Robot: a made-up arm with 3 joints. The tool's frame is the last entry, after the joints. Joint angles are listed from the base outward. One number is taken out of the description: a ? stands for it. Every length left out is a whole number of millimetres.
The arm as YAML. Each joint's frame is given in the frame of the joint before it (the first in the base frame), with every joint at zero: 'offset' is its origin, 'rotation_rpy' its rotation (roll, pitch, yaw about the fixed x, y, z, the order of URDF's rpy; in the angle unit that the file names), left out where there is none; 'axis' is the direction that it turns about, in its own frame. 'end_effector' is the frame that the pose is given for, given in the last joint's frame.
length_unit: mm
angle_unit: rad
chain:
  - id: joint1
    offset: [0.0, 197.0, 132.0]
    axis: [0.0, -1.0, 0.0]
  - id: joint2
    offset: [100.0, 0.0, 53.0]
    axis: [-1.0, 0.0, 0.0]
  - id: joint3
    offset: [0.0, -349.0, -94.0]
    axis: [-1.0, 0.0, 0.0]
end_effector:
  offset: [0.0, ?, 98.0]
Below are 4 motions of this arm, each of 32 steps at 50 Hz.
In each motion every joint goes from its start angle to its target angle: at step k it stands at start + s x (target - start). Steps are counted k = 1, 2, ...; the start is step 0. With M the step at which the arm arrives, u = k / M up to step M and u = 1 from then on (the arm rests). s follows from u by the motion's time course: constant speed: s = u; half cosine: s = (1 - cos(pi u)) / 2; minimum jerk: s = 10 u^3 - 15 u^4 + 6 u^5.
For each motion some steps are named. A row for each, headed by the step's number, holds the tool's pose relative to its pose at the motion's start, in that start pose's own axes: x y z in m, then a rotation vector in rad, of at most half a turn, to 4 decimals.
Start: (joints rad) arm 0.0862 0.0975 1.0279
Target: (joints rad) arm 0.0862 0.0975 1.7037
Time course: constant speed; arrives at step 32
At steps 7, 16, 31, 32:
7: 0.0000 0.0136 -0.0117 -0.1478 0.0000 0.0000
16: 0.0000 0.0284 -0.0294 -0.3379 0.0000 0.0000
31: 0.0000 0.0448 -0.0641 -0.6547 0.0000 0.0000
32: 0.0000 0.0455 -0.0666 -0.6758 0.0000 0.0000

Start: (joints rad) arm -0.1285 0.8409 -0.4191
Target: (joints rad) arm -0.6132 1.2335 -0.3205
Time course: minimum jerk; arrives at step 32
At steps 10, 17, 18, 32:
10: 0.0276 0.0173 0.0093 -0.0884 0.0780 0.0392
17: 0.0874 0.0606 0.0174 -0.2726 0.2302 0.1440
18: 0.0964 0.0680 0.0173 -0.3003 0.2518 0.1625
32: 0.1535 0.1221 0.0071 -0.4815 0.3845 0.3030

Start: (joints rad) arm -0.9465 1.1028 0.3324
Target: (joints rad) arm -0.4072 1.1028 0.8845
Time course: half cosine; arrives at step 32
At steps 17, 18, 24, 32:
17: -0.0728 0.0072 -0.0234 -0.3009 0.0047 -0.2972
18: -0.0788 0.0083 -0.0259 -0.3270 0.0095 -0.3236
24: -0.1089 0.0155 -0.0405 -0.4628 0.0464 -0.4622
32: -0.1254 0.0203 -0.0495 -0.5385 0.0764 -0.5407

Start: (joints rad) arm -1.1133 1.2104 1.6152
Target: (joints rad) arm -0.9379 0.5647 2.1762
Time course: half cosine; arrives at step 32
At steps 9, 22, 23, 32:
9: -0.0066 0.0373 0.0134 0.0155 0.0304 -0.0102
22: -0.0133 0.1417 0.0876 0.0658 0.1282 -0.0467
23: -0.0128 0.1474 0.0939 0.0691 0.1346 -0.0492
32: -0.0089 0.1715 0.1250 0.0845 0.1643 -0.0615

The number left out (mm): 72.0
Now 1 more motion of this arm.
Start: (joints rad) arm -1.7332 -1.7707 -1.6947
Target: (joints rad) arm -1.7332 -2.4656 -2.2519
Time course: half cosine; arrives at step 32
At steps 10, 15, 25, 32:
10: 0.0000 -0.0841 0.0040 0.2782 0.0000 0.0000
15: 0.0000 -0.1715 -0.0096 0.5647 0.0000 0.0000
25: 0.0000 -0.3254 -0.0847 1.1100 0.0000 0.0000
32: 0.0000 -0.3601 -0.1140 1.2521 0.0000 0.0000

